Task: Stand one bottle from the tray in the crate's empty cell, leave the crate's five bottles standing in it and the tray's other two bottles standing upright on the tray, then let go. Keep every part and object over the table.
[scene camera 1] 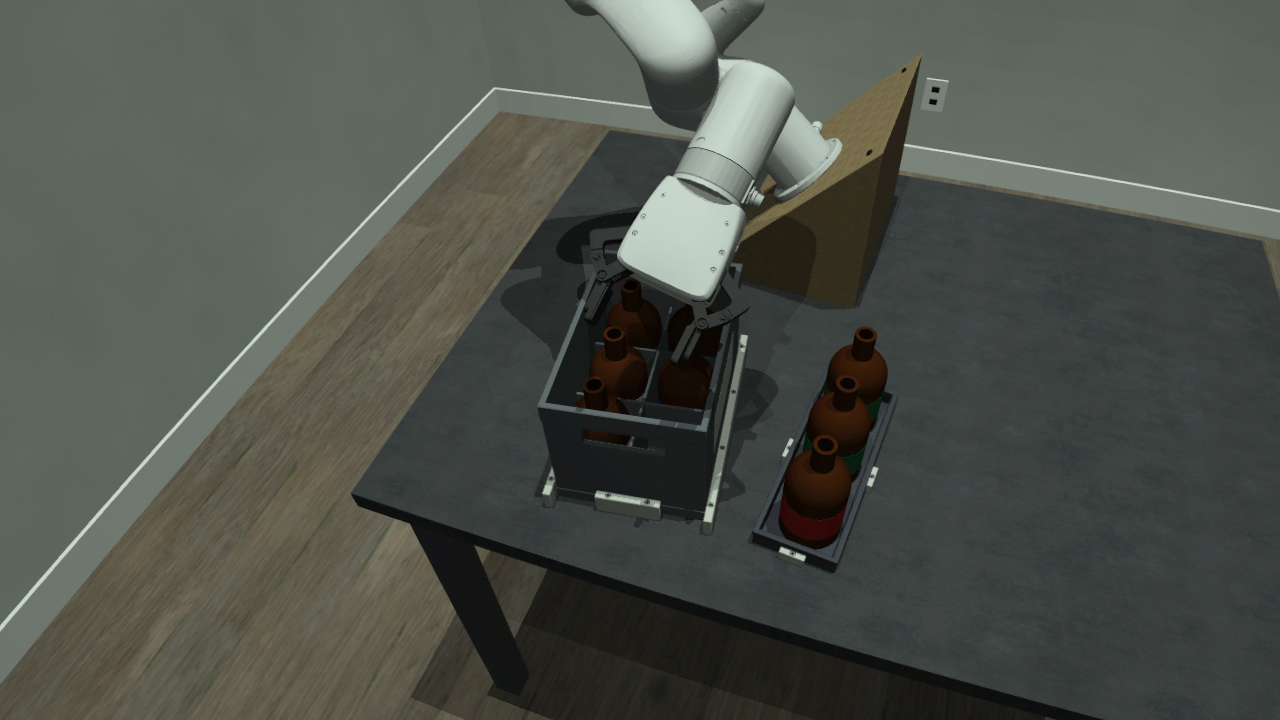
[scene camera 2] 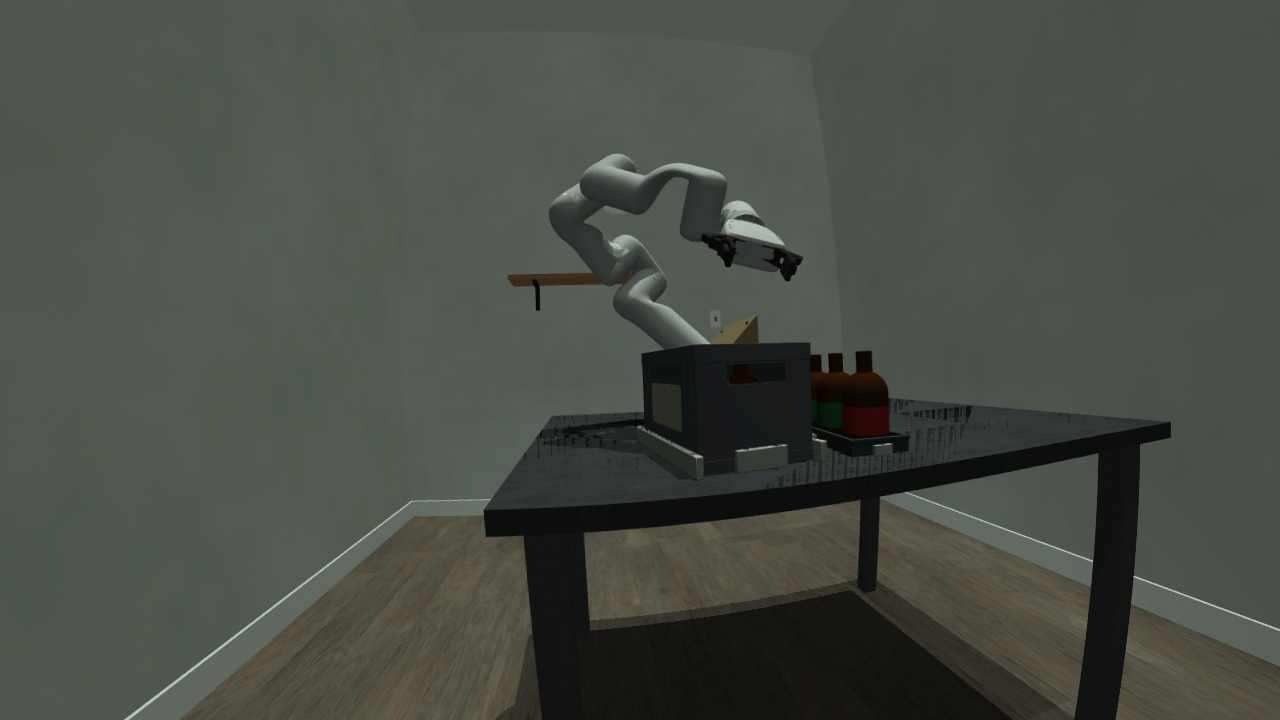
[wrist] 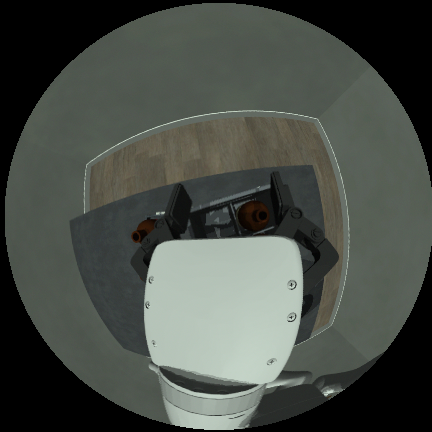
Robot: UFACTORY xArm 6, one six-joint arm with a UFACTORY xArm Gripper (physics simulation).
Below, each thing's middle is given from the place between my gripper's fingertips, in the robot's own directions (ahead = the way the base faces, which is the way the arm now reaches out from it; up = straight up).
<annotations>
The red-labelled bottle [scene camera 1: 817, 485] is 210 mm below my hand, 190 mm to the left of it and 40 mm behind it.
</annotations>
